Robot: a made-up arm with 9 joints. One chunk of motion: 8 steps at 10 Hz.
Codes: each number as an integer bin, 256 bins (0 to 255) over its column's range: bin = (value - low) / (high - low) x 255, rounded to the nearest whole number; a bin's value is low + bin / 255 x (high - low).
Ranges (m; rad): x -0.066..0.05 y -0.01..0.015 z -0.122..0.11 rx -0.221..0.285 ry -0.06..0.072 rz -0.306..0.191
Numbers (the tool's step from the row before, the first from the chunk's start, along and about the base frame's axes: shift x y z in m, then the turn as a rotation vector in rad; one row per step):
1: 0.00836 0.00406 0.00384 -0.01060 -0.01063 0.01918
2: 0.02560 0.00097 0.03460 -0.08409 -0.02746 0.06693
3: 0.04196 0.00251 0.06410 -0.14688 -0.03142 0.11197
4: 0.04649 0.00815 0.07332 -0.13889 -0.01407 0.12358
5: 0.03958 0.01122 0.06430 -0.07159 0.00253 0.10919
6: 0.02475 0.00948 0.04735 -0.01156 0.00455 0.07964
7: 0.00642 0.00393 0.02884 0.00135 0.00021 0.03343
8: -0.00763 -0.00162 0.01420 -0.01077 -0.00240 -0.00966
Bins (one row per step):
1: 163 143 138 106 95 167
2: 201 112 172 69 63 191
3: 237 128 205 37 55 214
4: 247 185 215 41 89 220
5: 232 216 205 75 121 213
6: 199 199 186 106 125 198
7: 159 142 166 112 116 174
8: 128 85 150 106 111 152

